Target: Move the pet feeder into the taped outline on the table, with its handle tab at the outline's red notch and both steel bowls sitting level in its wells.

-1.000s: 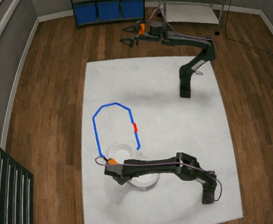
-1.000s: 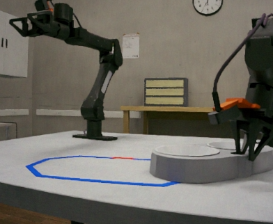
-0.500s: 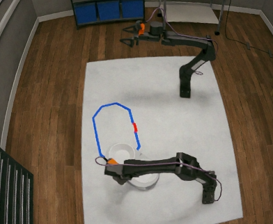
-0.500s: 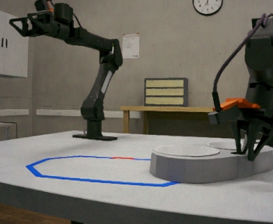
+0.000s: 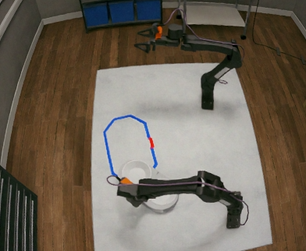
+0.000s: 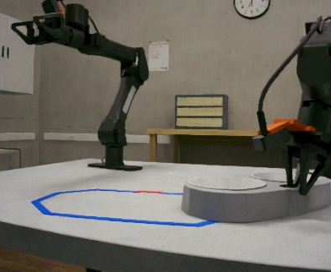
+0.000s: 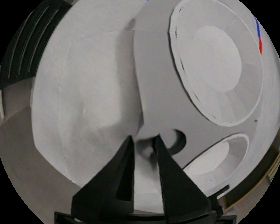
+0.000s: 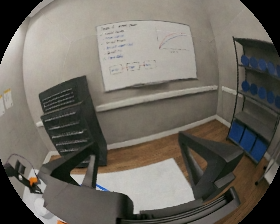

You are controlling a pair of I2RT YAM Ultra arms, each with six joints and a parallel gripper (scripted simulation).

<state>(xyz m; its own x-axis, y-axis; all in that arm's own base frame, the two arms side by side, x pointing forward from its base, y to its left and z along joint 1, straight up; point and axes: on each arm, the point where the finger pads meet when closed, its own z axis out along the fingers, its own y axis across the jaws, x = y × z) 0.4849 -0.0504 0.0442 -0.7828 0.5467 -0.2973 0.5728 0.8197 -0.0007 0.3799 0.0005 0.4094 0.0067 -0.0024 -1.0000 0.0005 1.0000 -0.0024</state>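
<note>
Now: left hand 6 cm to the left of the grey pet feeder, 6 cm past it and 2 cm above it. From my left hand the other things lie so: blue tape outline (29 cm to the right, 4 cm below); steel bowl (12 cm to the right, 2 cm behind, 1 cm below).
</note>
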